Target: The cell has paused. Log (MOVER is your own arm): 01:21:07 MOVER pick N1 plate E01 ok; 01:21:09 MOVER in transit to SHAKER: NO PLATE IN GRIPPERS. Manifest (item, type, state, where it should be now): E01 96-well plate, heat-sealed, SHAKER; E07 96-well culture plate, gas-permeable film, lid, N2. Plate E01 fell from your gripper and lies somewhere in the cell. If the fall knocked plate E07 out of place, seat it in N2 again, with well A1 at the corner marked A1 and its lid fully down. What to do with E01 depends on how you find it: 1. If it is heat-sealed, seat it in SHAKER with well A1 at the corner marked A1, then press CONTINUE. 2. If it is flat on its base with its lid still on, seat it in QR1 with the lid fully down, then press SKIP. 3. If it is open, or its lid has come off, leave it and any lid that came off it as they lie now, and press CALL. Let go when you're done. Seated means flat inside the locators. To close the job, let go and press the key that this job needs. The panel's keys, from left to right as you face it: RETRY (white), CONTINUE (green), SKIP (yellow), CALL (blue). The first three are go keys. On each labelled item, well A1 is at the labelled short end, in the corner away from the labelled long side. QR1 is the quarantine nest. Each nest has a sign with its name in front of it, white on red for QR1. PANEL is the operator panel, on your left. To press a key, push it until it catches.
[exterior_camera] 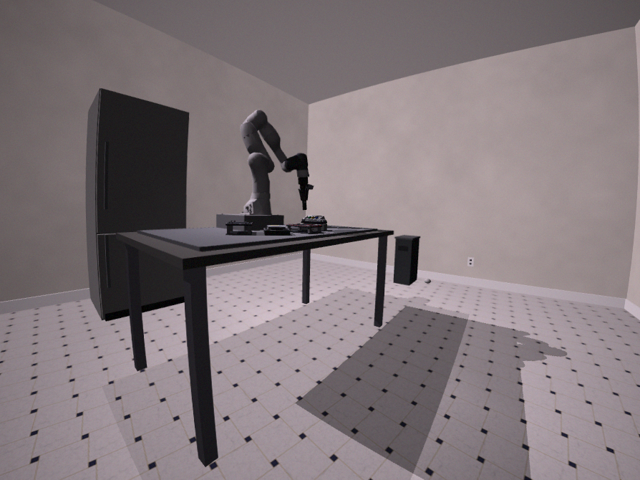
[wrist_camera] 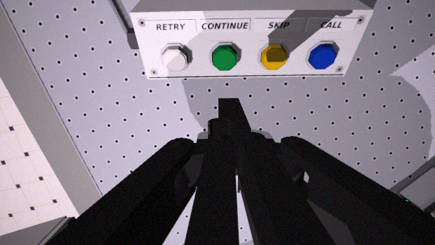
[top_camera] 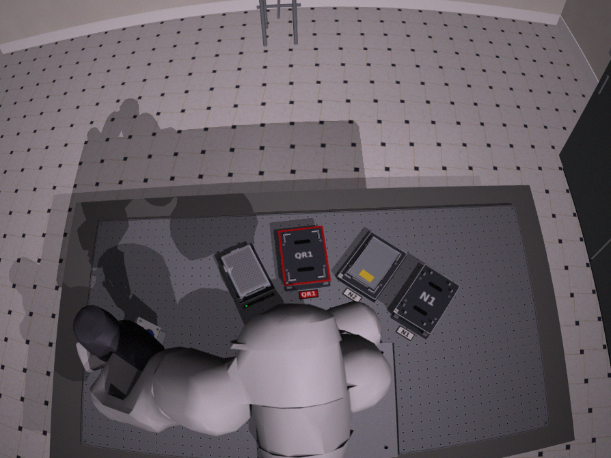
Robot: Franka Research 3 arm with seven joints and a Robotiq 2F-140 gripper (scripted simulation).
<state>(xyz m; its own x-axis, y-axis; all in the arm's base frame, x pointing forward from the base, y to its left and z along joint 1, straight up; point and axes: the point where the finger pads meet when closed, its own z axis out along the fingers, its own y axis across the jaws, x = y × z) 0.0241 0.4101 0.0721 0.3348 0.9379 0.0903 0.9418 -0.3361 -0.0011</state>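
The green continue key lies 20 mm ahead of my hand, 50 mm to the left of it and 90 mm below it. Also, from my hand: blue key (110 mm ahead, 10 mm to the left, 90 mm below); plate E01 (290 mm ahead, 250 mm to the right, 90 mm below); yellow key (60 mm ahead, 30 mm to the left, 90 mm below).
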